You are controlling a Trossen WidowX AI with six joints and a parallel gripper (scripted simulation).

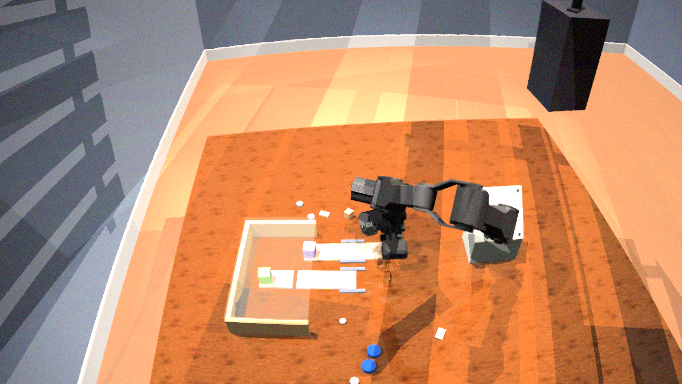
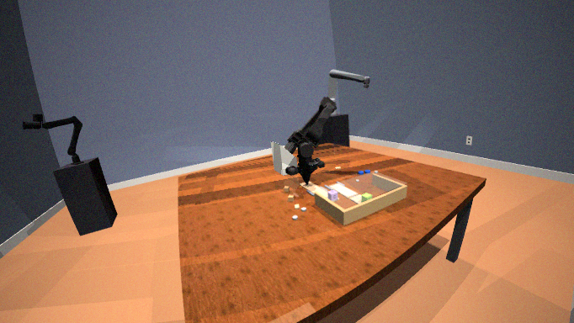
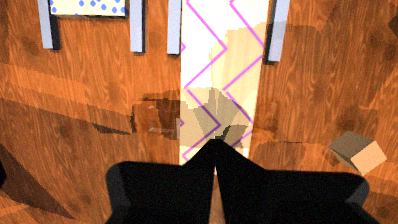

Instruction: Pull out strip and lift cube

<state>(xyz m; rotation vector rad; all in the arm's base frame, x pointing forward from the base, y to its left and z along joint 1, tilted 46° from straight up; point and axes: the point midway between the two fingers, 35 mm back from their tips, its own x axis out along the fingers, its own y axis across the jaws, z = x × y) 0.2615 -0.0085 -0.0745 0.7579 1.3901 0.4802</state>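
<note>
Right now the zigzag strip is 100 mm ahead of my gripper tip and 10 mm to the right of it. Round my gripper tip: grey peg (150 mm ahead, 200 mm to the left).
</note>
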